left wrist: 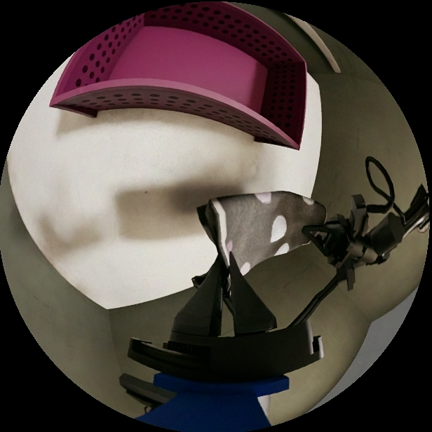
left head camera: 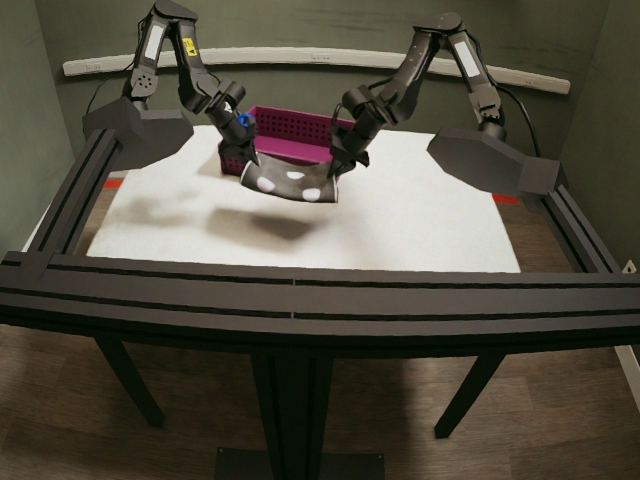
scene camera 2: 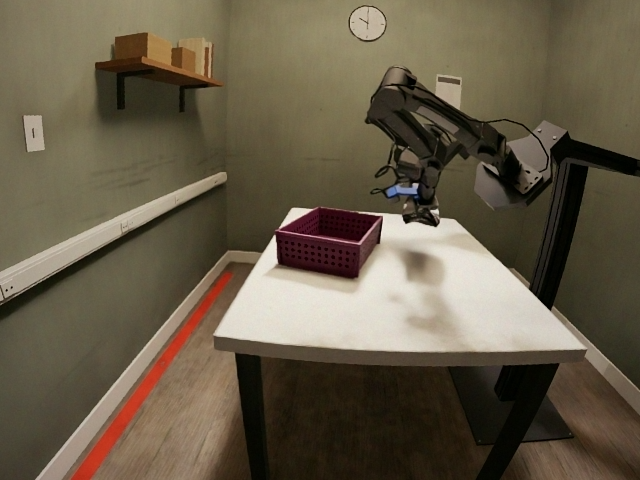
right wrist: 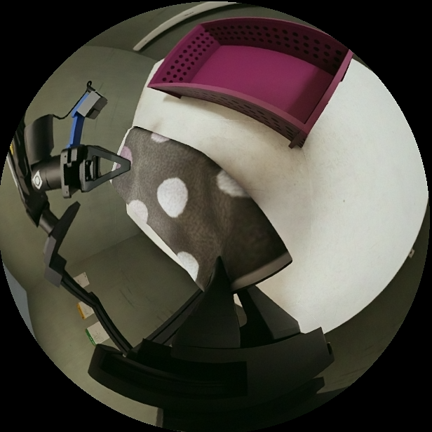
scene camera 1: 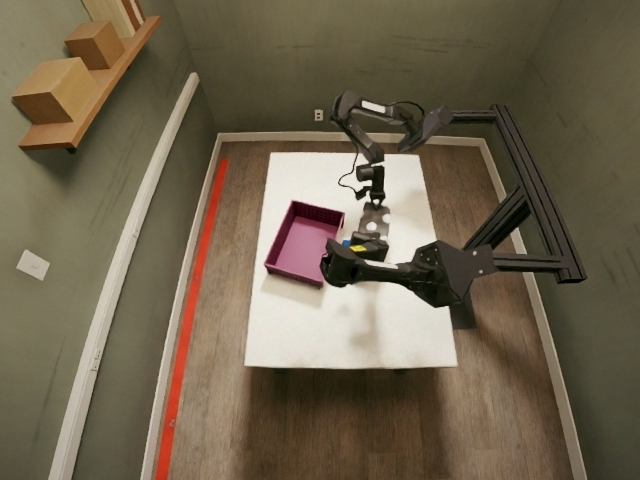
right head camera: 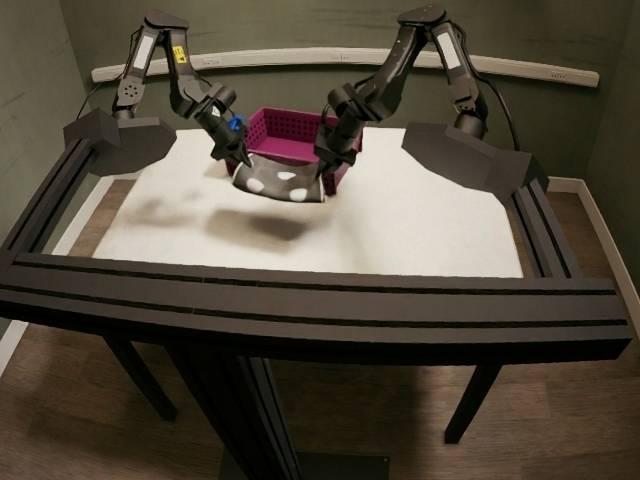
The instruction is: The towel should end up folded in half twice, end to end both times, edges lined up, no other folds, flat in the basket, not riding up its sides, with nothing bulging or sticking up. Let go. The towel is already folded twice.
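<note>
The folded dark grey towel with pale dots hangs in the air between my grippers, sagging a little in the middle, its shadow on the table below. My left gripper is shut on one end of the towel. My right gripper is shut on the other end. The magenta basket stands behind the towel in the head views. Its visible floor is bare.
The white table bears the basket. In the head views the towel hangs in front of the basket's near wall, above table height. A dark frame beam runs along the table's near side.
</note>
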